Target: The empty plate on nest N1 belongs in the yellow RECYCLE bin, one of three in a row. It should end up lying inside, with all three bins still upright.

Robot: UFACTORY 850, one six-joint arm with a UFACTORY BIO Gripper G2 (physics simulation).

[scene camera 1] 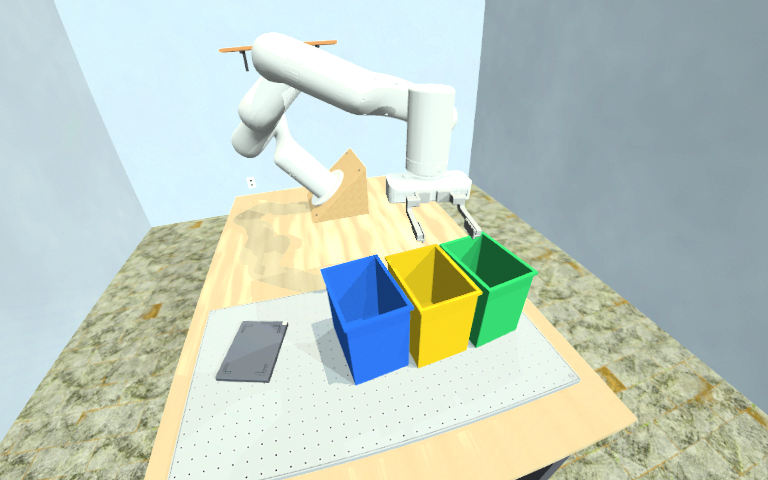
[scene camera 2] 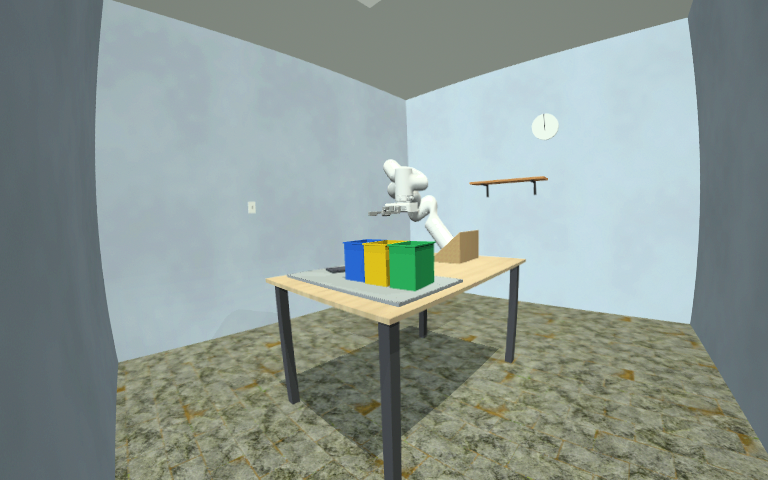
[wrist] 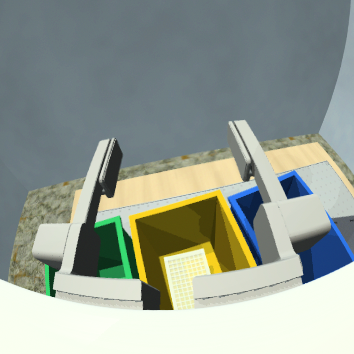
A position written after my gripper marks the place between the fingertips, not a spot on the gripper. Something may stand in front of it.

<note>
In view: my gripper (scene camera 1: 449,237), a blue bin (scene camera 1: 371,314), a yellow bin (scene camera 1: 444,298), a green bin (scene camera 1: 504,279), a pale plate (wrist: 180,268) and a dark grey nest (scene camera 1: 259,344).
The blue bin also shows in scene camera 2 (scene camera 2: 354,250). The yellow bin is seen too in scene camera 2 (scene camera 2: 376,254) and in the wrist view (wrist: 205,221). The green bin shows as well in scene camera 2 (scene camera 2: 412,262) and in the wrist view (wrist: 116,259). Scene camera 1 does not show the pale plate, which is hidden by the yellow bin.
</note>
